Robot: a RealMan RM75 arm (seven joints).
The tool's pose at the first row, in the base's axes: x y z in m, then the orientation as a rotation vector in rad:
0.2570 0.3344 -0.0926 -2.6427 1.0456 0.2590
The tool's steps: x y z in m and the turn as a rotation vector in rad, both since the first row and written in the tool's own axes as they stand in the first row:
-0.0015 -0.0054 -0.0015 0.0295 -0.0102 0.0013
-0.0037 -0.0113 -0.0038 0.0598 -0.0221 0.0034
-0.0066 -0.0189 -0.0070 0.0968 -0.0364 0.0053
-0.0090 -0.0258 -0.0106 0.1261 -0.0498 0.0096
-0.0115 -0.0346 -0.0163 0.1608 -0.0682 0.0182
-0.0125 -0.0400 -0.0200 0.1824 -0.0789 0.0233
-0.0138 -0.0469 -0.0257 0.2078 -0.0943 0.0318
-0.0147 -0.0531 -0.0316 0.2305 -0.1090 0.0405
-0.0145 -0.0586 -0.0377 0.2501 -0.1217 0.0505
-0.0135 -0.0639 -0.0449 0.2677 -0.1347 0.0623
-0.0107 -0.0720 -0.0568 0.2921 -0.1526 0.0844
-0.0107 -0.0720 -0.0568 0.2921 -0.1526 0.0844
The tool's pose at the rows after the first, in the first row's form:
0.2597 0.3386 -0.0897 -2.6119 1.0400 0.2551
0.2624 0.3434 -0.0858 -2.5794 1.0347 0.2531
0.2657 0.3495 -0.0805 -2.5401 1.0272 0.2502
0.2690 0.3546 -0.0751 -2.5069 1.0242 0.2510
0.2736 0.3605 -0.0673 -2.4651 1.0242 0.2558
0.2768 0.3637 -0.0625 -2.4395 1.0239 0.2577
0.2810 0.3674 -0.0554 -2.4072 1.0256 0.2637
0.2850 0.3704 -0.0484 -2.3774 1.0281 0.2704
0.2893 0.3721 -0.0416 -2.3506 1.0332 0.2765
0.2941 0.3728 -0.0340 -2.3245 1.0406 0.2844
0.3024 0.3727 -0.0219 -2.2857 1.0574 0.2960
0.3024 0.3727 -0.0219 -2.2857 1.0574 0.2960

